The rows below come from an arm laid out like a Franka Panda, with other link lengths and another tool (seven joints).
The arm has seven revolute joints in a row. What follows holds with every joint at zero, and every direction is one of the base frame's.
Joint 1 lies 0.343 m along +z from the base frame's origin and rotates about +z.
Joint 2 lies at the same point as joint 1 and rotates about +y.
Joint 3 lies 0.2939 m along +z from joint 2 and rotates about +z.
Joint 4 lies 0.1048 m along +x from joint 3 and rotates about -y.
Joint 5 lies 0.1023 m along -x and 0.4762 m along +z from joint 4 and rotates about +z.
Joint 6 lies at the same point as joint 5 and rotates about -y.
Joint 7 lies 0.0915 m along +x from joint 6 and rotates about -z.
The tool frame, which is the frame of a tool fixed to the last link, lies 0.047 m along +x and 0.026 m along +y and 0.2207 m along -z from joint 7; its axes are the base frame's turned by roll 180, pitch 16.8 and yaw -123 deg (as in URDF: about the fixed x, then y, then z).
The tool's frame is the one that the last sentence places.
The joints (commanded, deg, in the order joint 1, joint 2, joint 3, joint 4, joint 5, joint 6, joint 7), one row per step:
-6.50, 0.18, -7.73, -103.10, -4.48, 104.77, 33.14
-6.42, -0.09, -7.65, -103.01, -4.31, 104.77, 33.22
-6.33, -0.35, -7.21, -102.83, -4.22, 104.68, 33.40
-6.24, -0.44, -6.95, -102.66, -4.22, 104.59, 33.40
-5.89, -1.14, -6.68, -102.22, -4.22, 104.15, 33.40
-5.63, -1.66, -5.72, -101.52, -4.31, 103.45, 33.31
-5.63, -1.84, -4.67, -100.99, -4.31, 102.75, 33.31
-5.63, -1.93, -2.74, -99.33, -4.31, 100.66, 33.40
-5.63, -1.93, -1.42, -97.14, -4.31, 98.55, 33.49
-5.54, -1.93, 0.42, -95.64, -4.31, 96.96, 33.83
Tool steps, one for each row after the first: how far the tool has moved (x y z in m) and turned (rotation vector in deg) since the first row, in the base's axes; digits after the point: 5 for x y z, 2 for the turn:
0.00066, 0.00239, 0.00442, 0.11, -0.40, 0.04
0.00247, 0.00907, 0.00952, 0.15, -0.78, 0.37
0.00379, 0.01339, 0.01234, 0.12, -0.95, 0.71
0.00465, 0.02120, 0.02508, 0.03, -1.64, 1.30
0.00716, 0.03637, 0.03778, -0.13, -2.13, 2.58
0.00884, 0.04971, 0.04417, -0.14, -2.14, 3.58
0.01068, 0.07411, 0.05833, -0.12, -1.81, 5.26
0.01171, 0.09059, 0.07713, -0.17, -1.89, 6.33
0.01286, 0.11483, 0.08958, -0.19, -1.83, 7.81

